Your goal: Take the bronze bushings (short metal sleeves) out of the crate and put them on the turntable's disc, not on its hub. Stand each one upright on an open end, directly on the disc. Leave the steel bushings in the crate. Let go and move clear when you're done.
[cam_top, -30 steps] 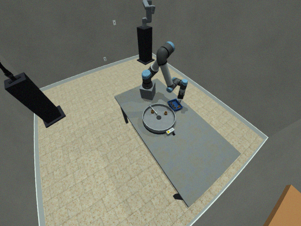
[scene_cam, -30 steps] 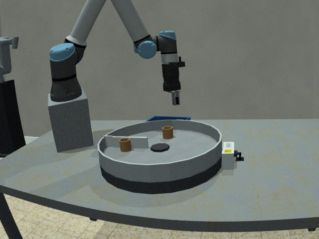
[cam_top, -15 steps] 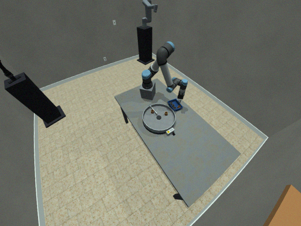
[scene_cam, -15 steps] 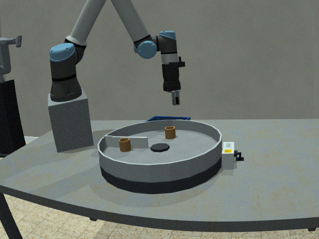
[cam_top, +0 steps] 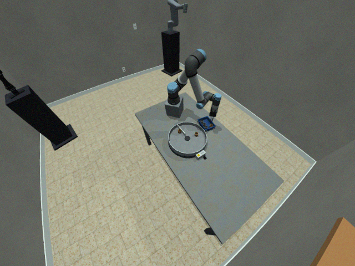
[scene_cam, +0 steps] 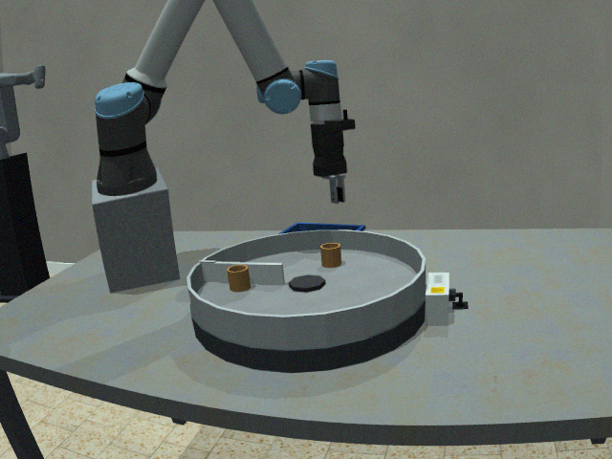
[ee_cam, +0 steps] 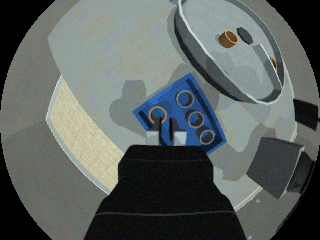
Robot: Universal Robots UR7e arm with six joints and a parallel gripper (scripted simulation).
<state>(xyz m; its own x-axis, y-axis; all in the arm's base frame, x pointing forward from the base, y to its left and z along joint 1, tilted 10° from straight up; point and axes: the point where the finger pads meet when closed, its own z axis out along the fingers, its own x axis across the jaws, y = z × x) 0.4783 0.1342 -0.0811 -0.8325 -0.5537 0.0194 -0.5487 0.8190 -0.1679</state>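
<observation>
My gripper is now 110 mm above the blue crate and 50 mm past it. Also, from my hand: turntable disc 350 mm to the right, 80 mm below, 60 mm behind.
</observation>
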